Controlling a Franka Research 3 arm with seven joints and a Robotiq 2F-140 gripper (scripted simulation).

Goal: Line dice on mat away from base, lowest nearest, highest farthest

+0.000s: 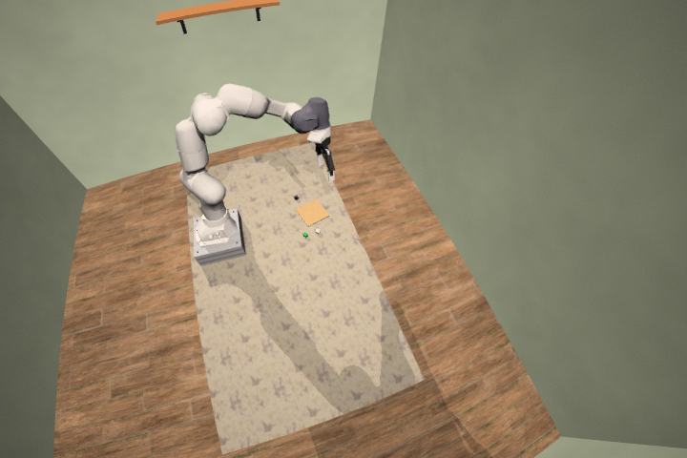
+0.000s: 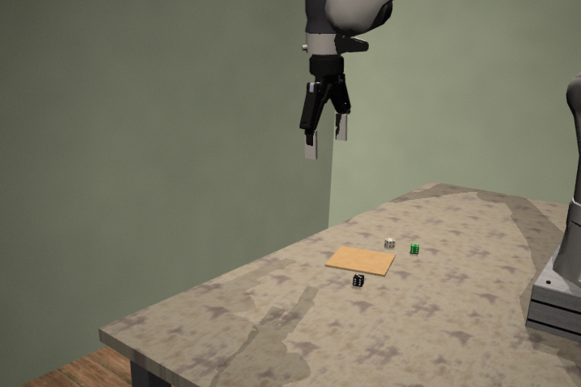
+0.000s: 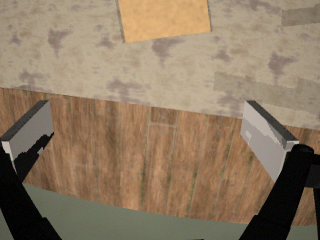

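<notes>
Right now my hand is 260 mm above the green die, 180 mm past it and 170 mm to the left of it. From my hand the other things lie so: tan mat 270 mm below, 90 mm behind, 30 mm to the right; black die 260 mm below, 150 mm behind, 100 mm to the left; white die 260 mm below, 170 mm to the right, 110 mm behind.
</notes>
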